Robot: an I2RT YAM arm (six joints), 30 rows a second.
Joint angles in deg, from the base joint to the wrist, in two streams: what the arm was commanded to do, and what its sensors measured. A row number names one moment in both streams.
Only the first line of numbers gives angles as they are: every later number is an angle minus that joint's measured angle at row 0.
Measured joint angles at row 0:
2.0 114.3 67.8 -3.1 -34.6 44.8
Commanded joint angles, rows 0 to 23:
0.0 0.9 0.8 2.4 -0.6 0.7
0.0 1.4 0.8 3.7 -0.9 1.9
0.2 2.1 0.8 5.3 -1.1 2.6
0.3 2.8 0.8 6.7 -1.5 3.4
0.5 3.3 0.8 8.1 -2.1 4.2
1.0 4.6 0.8 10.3 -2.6 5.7
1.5 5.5 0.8 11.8 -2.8 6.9
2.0 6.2 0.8 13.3 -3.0 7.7
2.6 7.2 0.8 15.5 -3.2 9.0
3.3 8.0 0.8 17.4 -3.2 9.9
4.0 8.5 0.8 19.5 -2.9 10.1
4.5 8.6 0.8 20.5 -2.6 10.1
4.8 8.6 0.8 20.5 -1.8 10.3
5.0 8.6 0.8 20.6 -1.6 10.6
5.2 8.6 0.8 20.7 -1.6 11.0
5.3 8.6 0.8 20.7 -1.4 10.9
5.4 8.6 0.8 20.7 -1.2 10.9
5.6 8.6 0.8 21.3 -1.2 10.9
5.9 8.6 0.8 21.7 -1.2 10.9
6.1 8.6 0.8 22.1 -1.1 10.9
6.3 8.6 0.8 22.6 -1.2 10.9
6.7 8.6 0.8 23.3 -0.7 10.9
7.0 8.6 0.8 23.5 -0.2 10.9
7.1 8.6 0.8 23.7 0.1 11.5
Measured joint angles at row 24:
6.2 8.3 0.0 23.4 -1.1 10.5
